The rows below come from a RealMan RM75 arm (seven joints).
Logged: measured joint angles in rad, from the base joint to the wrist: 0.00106 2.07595 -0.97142 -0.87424 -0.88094 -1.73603 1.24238; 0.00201 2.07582 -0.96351 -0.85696 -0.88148 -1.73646 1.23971; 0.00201 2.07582 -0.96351 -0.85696 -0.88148 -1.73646 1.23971; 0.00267 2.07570 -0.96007 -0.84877 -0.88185 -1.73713 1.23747; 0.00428 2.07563 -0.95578 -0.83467 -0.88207 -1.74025 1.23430; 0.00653 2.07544 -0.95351 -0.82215 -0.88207 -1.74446 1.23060; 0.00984 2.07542 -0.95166 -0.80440 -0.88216 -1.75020 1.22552; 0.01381 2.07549 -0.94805 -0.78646 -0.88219 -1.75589 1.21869; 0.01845 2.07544 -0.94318 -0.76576 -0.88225 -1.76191 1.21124; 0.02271 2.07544 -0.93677 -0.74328 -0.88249 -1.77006 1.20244; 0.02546 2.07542 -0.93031 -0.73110 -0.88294 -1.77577 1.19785
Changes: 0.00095 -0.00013 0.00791 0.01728 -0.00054 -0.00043 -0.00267; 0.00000 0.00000 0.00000 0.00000 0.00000 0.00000 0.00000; 0.00066 -0.00012 0.00344 0.00819 -0.00037 -0.00067 -0.00224; 0.00161 -0.00007 0.00429 0.01410 -0.00022 -0.00312 -0.00317; 0.00225 -0.00019 0.00227 0.01252 0.00000 -0.00421 -0.00370; 0.00331 -0.00002 0.00185 0.01775 -0.00009 -0.00574 -0.00508; 0.00397 0.00007 0.00361 0.01794 -0.00003 -0.00569 -0.00683; 0.00464 -0.00005 0.00487 0.02070 -0.00006 -0.00602 -0.00745; 0.00426 0.00000 0.00641 0.02248 -0.00024 -0.00815 -0.00880; 0.00275 -0.00002 0.00646 0.01218 -0.00045 -0.00571 -0.00459
